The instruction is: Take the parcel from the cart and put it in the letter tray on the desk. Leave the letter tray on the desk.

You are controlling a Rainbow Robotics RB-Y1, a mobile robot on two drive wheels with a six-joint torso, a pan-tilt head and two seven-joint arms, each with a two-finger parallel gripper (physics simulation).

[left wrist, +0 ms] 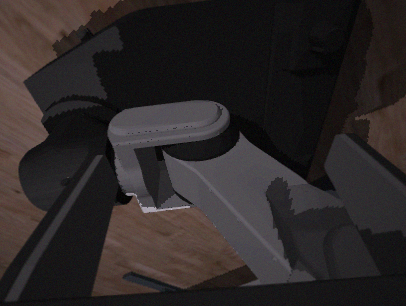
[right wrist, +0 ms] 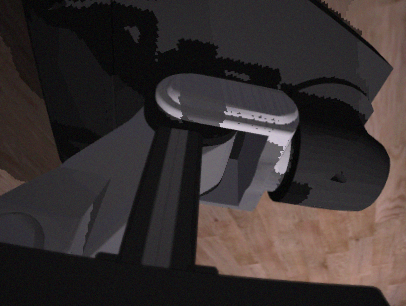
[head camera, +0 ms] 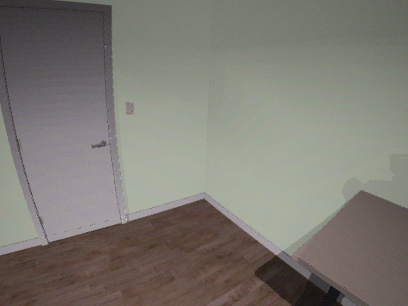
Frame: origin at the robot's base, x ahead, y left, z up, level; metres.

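Seen in the pictures: left gripper, fingertip midpoint: (left wrist: 219, 160); right gripper, fingertip midpoint: (right wrist: 178, 146).
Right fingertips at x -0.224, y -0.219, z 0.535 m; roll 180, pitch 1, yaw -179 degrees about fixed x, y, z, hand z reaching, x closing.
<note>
A point is followed by its place in that frame.
A corner of the desk (head camera: 365, 240) @[z 0.952, x 0.368, y -0.676 m], with a plain brown-grey top, shows at the lower right of the head view. The letter tray, the parcel and the cart do not show in the head view or in either wrist view. My left gripper (left wrist: 219, 160) @[z 0.536, x -0.217, y 0.217 m] is open, its two dark fingers wide apart, with nothing held between them; parts of the robot's own body lie behind them. My right gripper (right wrist: 178, 146) @[z 0.535, x -0.224, y -0.219 m] is shut with its fingers together and holds nothing. Neither gripper shows in the head view, so their places relative to the desk cannot be told.
A closed grey door (head camera: 65, 125) @[z 1.127, x 1.461, y 1.096 m] with a lever handle (head camera: 99, 144) @[z 0.932, x 1.562, y 0.846 m] stands at the left. A light switch (head camera: 129, 108) @[z 1.217, x 1.779, y 0.614 m] is on the pale green wall (head camera: 300, 100) @[z 1.388, x 1.291, y -0.744 m]. Wooden floor (head camera: 150, 250) @[z 0.001, x 1.290, y 0.394 m] runs to the room corner. A dark desk leg (head camera: 331, 296) @[z 0.523, x 0.417, y -0.708 m] shows under the desk.
</note>
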